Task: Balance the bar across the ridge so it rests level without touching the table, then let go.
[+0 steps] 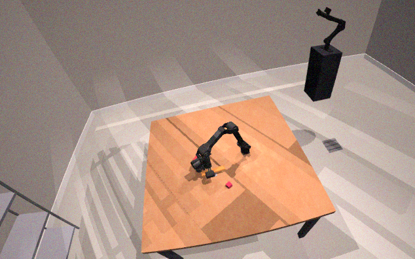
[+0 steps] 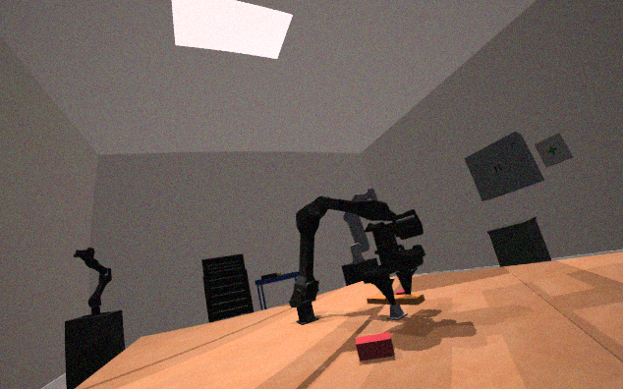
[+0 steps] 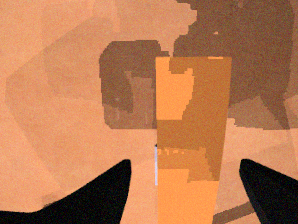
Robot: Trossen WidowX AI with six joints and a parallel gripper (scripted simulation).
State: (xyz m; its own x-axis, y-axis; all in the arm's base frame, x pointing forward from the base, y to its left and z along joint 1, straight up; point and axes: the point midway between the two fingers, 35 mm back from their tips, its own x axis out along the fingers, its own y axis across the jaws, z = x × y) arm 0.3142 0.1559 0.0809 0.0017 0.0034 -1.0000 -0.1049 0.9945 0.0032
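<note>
My gripper tip is now 30 mm past the orange bar. Round my gripper tip: red block 90 mm ahead, 180 mm to the right, 30 mm below.
</note>
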